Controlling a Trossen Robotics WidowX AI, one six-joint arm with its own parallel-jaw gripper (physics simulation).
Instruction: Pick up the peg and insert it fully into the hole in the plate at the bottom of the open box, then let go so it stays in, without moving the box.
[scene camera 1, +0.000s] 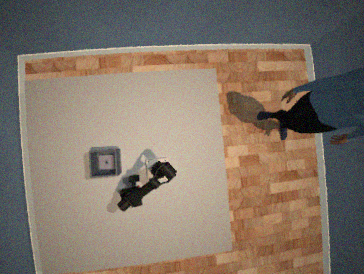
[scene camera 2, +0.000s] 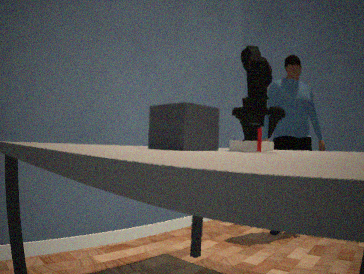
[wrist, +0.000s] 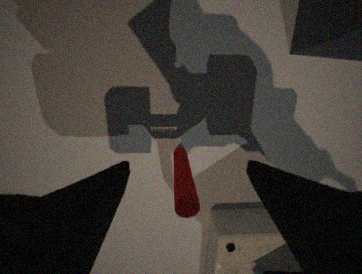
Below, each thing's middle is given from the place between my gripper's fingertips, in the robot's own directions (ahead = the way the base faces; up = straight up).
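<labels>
Red peg (wrist: 186, 202): 10 mm below my hand, 10 mm behind it.
</labels>
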